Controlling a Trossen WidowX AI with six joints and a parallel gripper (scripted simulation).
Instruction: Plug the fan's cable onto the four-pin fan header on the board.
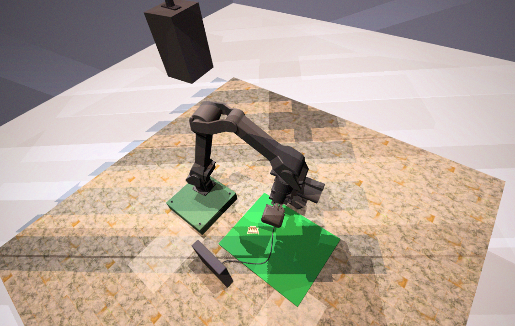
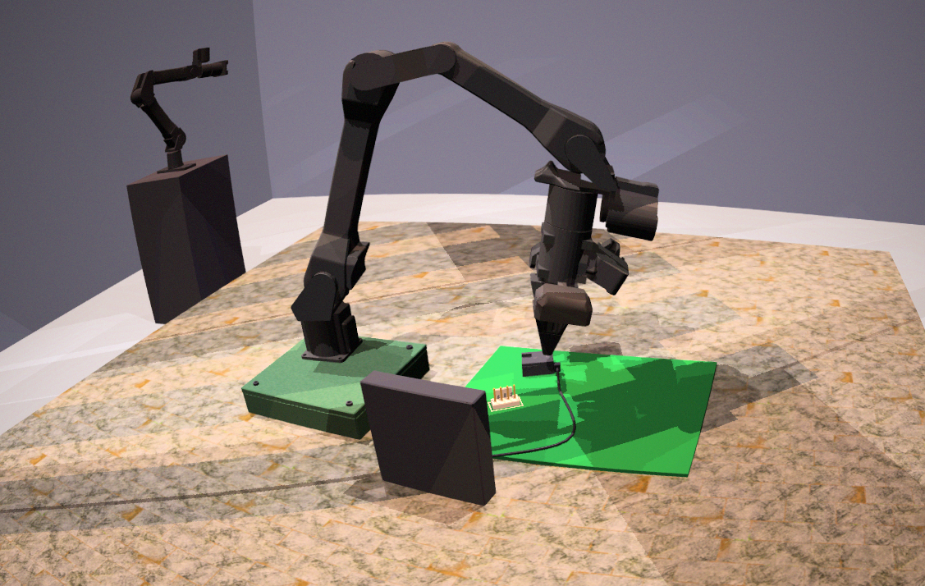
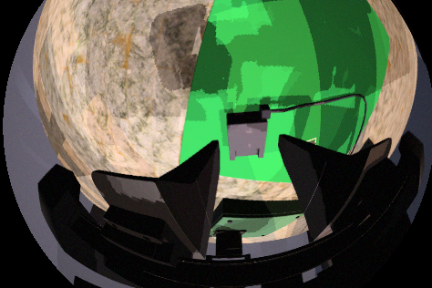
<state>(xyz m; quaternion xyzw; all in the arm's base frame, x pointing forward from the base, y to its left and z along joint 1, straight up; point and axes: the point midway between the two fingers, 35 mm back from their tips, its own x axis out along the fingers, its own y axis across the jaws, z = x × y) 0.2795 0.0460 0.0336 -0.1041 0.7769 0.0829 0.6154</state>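
Now: gripper tip 10 mm past the dark fan plug and 20 mm above it. The rest, counted from my gripper tip: green board: 60 mm ahead, 80 mm to the right, 50 mm below; then dark fan: 50 mm behind, 250 mm to the right, 20 mm above; then four-pin fan header: 30 mm behind, 90 mm to the right, 40 mm below.
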